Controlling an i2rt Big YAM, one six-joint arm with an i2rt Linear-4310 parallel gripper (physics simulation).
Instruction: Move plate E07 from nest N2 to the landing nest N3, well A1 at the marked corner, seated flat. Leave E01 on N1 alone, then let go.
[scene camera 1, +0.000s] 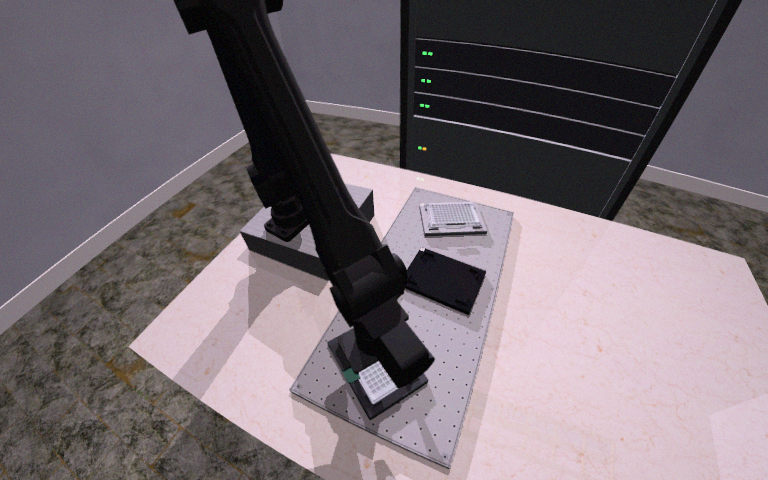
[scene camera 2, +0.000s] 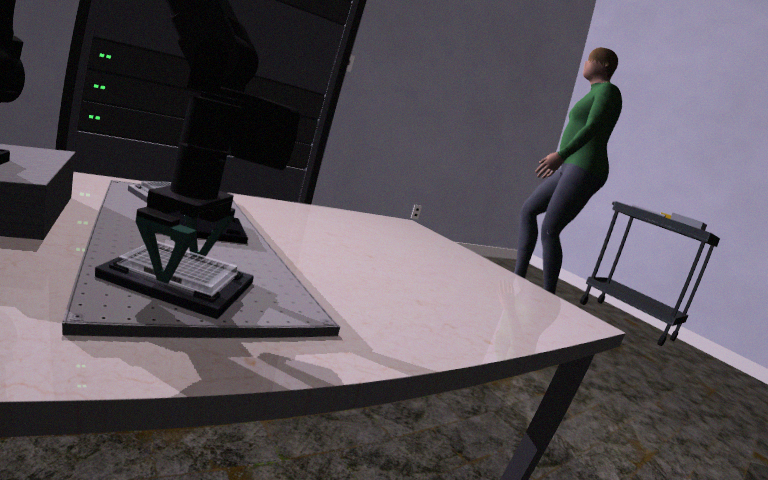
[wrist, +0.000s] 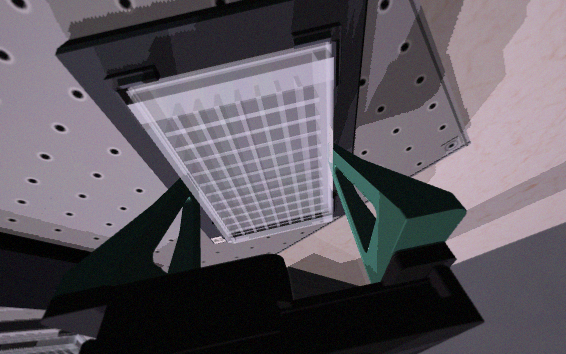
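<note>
Plate E07 (scene camera 1: 378, 384) (scene camera 2: 209, 270) (wrist: 250, 125), clear with a grid of wells, lies on the dark near nest N2 (scene camera 2: 169, 298) (wrist: 225, 25). My gripper (scene camera 2: 182, 266) (wrist: 260, 165) is shut on it, one green finger against each long side; in scene camera 1 the arm hides one finger. The plate looks level and still within the nest's corner posts. The black landing nest N3 (scene camera 1: 446, 280) (scene camera 2: 236, 233) is bare, with a small white mark at its back left corner. Plate E01 (scene camera 1: 453, 213) sits on the pale nest N1 (scene camera 1: 455, 230) at the far end.
All three nests stand on a grey perforated board (scene camera 1: 436, 339) (scene camera 2: 294, 327). The arm's grey base block (scene camera 1: 283, 257) (scene camera 2: 25, 206) is left of the board. A dark rack (scene camera 1: 538, 113) stands behind the table. A person (scene camera 2: 589, 130) and a cart (scene camera 2: 651, 219) are beyond the table.
</note>
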